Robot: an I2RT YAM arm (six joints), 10 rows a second.
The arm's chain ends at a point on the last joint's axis. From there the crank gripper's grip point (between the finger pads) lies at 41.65 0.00 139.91 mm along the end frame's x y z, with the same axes.
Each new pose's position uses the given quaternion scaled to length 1; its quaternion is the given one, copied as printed.
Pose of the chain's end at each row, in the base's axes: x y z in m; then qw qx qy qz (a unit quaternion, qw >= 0):
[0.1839 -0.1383 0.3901 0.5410 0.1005 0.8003 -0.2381]
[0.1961 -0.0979 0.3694 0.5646 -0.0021 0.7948 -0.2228]
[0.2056 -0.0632 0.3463 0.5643 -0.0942 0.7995 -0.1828]
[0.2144 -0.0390 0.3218 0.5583 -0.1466 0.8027 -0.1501]
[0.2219 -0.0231 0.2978 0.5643 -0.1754 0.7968 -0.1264]
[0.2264 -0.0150 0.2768 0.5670 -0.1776 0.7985 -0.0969]
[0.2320 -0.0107 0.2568 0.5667 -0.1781 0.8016 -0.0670]
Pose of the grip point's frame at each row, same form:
[0.2819 -0.2109 0.3099 0.5410 0.1005 0.8003 -0.2381]
[0.3067 -0.1577 0.2952 0.5646 -0.0021 0.7948 -0.2228]
[0.3223 -0.1041 0.2687 0.5643 -0.0942 0.7995 -0.1828]
[0.3321 -0.0666 0.2399 0.5583 -0.1466 0.8027 -0.1501]
[0.3413 -0.0412 0.2159 0.5643 -0.1754 0.7968 -0.1264]
[0.3457 -0.0249 0.1932 0.5670 -0.1776 0.7985 -0.0969]
[0.3502 -0.0125 0.1712 0.5667 -0.1781 0.8016 -0.0670]

